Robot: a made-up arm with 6 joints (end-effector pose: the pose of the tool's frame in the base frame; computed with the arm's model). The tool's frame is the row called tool. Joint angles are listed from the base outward.
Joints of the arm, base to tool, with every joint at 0 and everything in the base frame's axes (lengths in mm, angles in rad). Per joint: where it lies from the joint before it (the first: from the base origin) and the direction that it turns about. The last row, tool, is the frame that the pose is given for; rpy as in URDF.
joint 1: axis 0 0 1 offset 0 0 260
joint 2: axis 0 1 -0.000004 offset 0 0 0
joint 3: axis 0 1 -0.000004 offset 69 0 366
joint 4: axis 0 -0.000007 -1 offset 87 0 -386
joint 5: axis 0 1 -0.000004 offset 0 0 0
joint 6: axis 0 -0.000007 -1 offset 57 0 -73
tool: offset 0 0 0 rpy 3.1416 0 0
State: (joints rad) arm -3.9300 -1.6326 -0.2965 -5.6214 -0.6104 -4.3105
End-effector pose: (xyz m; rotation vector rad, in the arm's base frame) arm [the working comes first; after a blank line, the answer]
Working (the frame after each row of the table, in the pose's form):
after joint 1: 0.0000 0.0000 0.2600 0.0000 0.0000 2.3532
after joint 2: 0.0000 0.0000 0.2600 1.8194 -0.7568 1.7103
after joint 3: 0.2605 -0.2621 0.3063 2.0998 -0.8735 1.4559
after joint 4: 0.0272 -0.0274 0.5231 2.0964 -0.1329 1.0900
after joint 5: 0.0272 -0.0274 0.5231 2.3641 -0.4236 0.4163
after joint 6: 0.0651 0.0116 0.5980 1.6746 1.7557 -0.5224

0.0651 0.0116 0.5980 -0.7393 0.4545 1.5275
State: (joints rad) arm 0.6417 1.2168 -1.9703 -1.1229 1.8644 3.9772
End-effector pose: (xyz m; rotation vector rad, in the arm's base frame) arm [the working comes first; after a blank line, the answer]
Working (the frame after each row of the table, in the pose's form):
after joint 1: 0.0000 0.0000 0.2600 0.0000 0.0000 0.6417
after joint 2: 0.0000 0.0000 0.2600 -0.3897 1.1726 0.5595
after joint 3: 0.2942 0.2198 0.3222 0.2416 -0.7270 0.6106
after joint 4: 0.5566 0.4159 0.1002 -0.2040 -0.8314 1.6709
after joint 5: 0.5566 0.4159 0.1002 -1.4348 0.5965 0.8160
after joint 6: 0.5996 0.3509 0.0502 0.0489 -2.0514 -2.1972

0.5996 0.3509 0.0502 -0.2101 2.2674 -2.1169
